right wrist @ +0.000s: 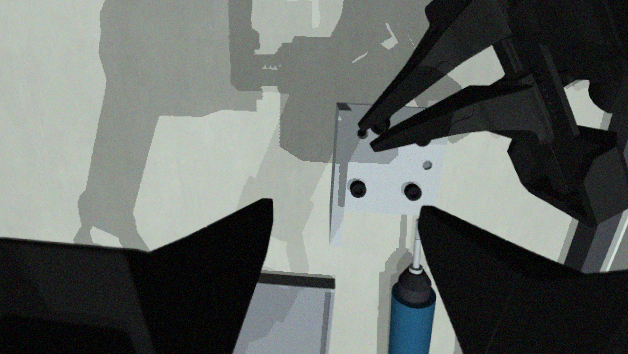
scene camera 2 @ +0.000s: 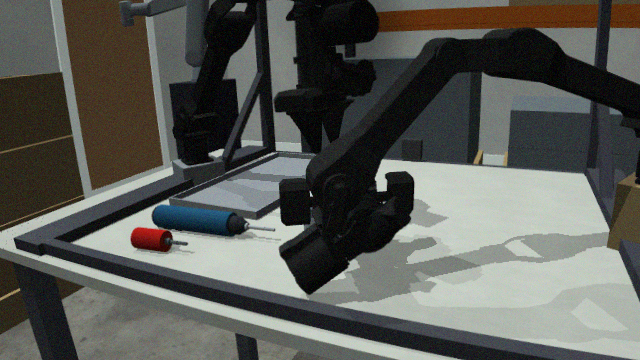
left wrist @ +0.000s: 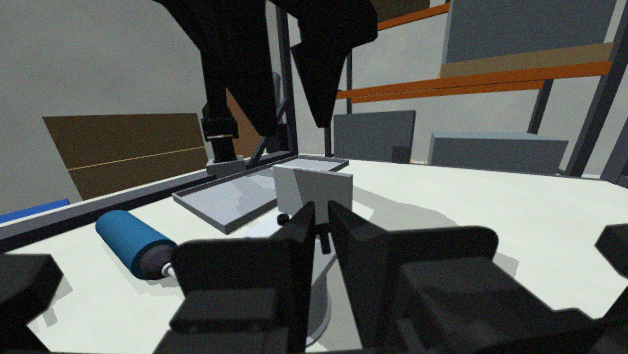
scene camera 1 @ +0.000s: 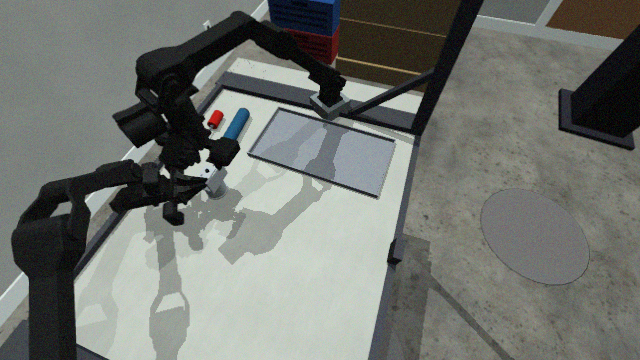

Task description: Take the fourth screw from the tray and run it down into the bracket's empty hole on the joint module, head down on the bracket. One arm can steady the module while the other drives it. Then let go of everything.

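Places are measured from the left arm's base along level axes (x left, y back, z up), in millimetres.
Pixels of known places: left gripper, fingertip midpoint: (right wrist: pixel 365 138) (left wrist: pixel 321 207) (scene camera 1: pixel 208 181); right gripper, fingertip midpoint: (right wrist: pixel 346 212) (left wrist: pixel 301 131) (scene camera 1: pixel 209 165); right arm's base, link origin: (scene camera 2: pixel 197 161) (left wrist: pixel 225 159) (scene camera 1: pixel 330 98).
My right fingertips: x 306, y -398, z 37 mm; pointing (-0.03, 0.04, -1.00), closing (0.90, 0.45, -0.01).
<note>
Behind a point stands the place of what it marks.
The grey bracket (scene camera 1: pixel 218 181) @[z -26, x 300, y -395 mm] (left wrist: pixel 330 190) @[z -3, x 298, y -377 mm] (right wrist: pixel 387 177) @[z -35, x 338, y -392 mm] sits on the round joint module (scene camera 1: pixel 218 194) @[z -82, x 306, y -377 mm] (left wrist: pixel 320 312) @[z -82, x 322, y -357 mm]. Three black screw heads sit on it; one (right wrist: pixel 423 142) @[z -29, x 343, y -362 mm] is partly covered by a finger. A small dark hole (right wrist: pixel 362 133) @[z -41, x 310, y -376 mm] shows beside my left fingertips, and a paler small hole (right wrist: pixel 427 165) @[z -37, x 357, y -373 mm] lies near one edge. My left gripper (scene camera 1: pixel 205 182) @[z -11, x 308, y -374 mm] (left wrist: pixel 321 207) @[z -11, x 308, y -374 mm] (right wrist: pixel 365 138) @[z -11, x 308, y -374 mm] is shut on a black screw (left wrist: pixel 324 237) @[z -24, x 315, y -360 mm] (right wrist: pixel 381 125) @[z -21, x 314, y -365 mm], shank down, over the bracket. My right gripper (scene camera 2: pixel 324 141) @[z 37, x 306, y -398 mm] (left wrist: pixel 301 131) @[z 37, x 306, y -398 mm] (right wrist: pixel 346 212) @[z 37, x 306, y -398 mm] is open and empty, above the module. No screw shows in the tray (scene camera 1: pixel 320 150) @[z -97, x 230, y -700 mm] (scene camera 2: pixel 235 192) @[z -97, x 334, y -686 mm] (left wrist: pixel 220 205) @[z -97, x 379, y -621 mm].
A blue driver (scene camera 1: pixel 237 122) @[z -62, x 479, y -564 mm] (scene camera 2: pixel 192 219) @[z -71, x 491, y -531 mm] (left wrist: pixel 125 242) @[z -63, x 468, y -508 mm] (right wrist: pixel 412 325) @[z -60, x 447, y -505 mm] with a thin metal tip lies beside the module. A shorter red driver (scene camera 1: pixel 215 119) @[z -70, x 550, y -521 mm] (scene camera 2: pixel 150 239) @[z -76, x 570, y -508 mm] lies beside it. A dark frame rail (scene camera 2: pixel 175 285) @[z -91, x 582, y -370 mm] runs along the table edge.
</note>
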